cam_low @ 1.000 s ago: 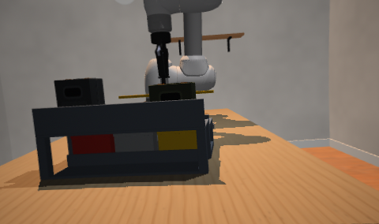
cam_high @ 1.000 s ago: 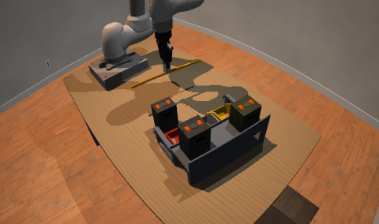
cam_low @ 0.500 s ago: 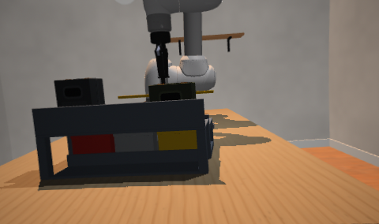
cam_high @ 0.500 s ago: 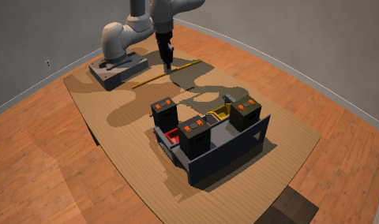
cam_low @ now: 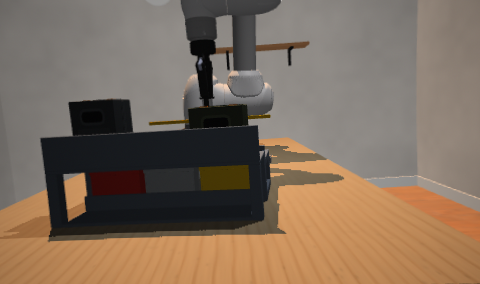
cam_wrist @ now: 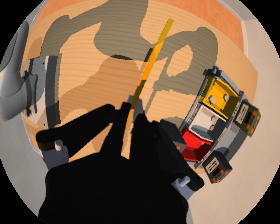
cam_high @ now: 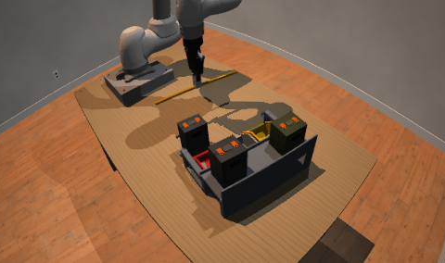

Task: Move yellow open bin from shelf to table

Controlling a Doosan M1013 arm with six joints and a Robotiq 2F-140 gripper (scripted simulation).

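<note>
Now: hand 3 cm above the thin yellow bar. The rest, counted from my hand: yellow open bin: 31 cm ahead, 10 cm to the left, 14 cm below; red bin: 31 cm ahead, 12 cm to the right, 14 cm below; grey bin: 31 cm ahead, 1 cm to the right, 14 cm below.
</note>
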